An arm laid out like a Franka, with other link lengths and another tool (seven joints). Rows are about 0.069 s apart.
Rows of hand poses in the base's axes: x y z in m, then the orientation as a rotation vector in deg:
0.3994 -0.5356 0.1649 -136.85 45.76 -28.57
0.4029 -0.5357 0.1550 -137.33 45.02 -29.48
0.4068 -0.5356 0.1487 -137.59 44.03 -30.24
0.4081 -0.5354 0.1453 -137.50 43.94 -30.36
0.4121 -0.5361 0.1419 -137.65 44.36 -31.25
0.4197 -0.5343 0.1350 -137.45 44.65 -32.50
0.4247 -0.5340 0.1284 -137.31 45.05 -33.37
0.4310 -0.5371 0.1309 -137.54 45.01 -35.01
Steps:
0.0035 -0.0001 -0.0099 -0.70 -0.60 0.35
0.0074 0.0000 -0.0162 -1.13 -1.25 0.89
0.0087 0.0002 -0.0196 -1.09 -1.38 0.92
0.0127 -0.0005 -0.0230 -1.59 -1.75 0.41
0.0203 0.0013 -0.0299 -1.91 -2.51 -0.12
0.0253 0.0016 -0.0365 -2.15 -2.97 -0.62
0.0316 -0.0015 -0.0340 -2.99 -3.88 -0.98

